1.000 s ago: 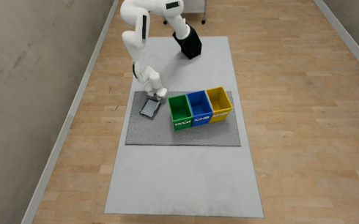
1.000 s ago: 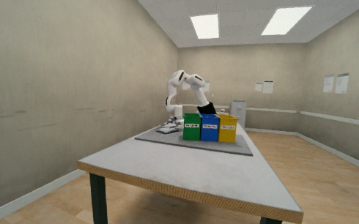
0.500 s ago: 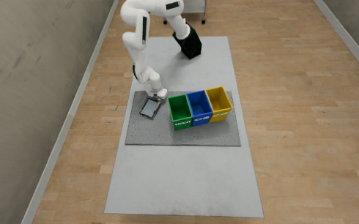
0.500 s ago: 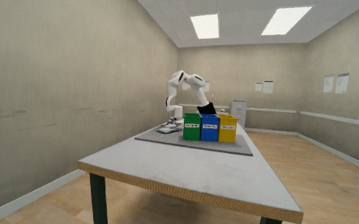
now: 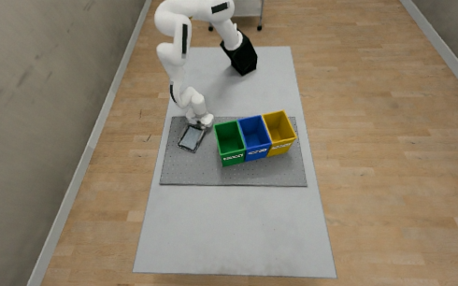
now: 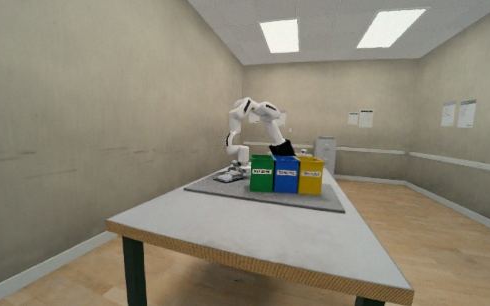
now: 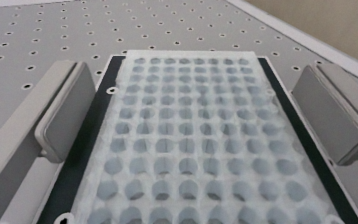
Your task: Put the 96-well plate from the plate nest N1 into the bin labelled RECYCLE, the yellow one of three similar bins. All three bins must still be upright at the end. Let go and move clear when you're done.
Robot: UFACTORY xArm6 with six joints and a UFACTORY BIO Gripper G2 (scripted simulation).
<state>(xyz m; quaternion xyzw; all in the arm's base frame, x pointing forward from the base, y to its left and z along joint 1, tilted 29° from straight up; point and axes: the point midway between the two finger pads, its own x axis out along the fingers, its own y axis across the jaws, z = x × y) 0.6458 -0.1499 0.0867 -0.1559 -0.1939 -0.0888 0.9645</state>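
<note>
Right now the clear 96-well plate is 20 mm below my hand. The rest, counted from my hand: black plate nest N1: 30 mm below; blue bin: 360 mm to the left, 60 mm above; green bin: 240 mm to the left, 60 mm above, 50 mm ahead.
</note>
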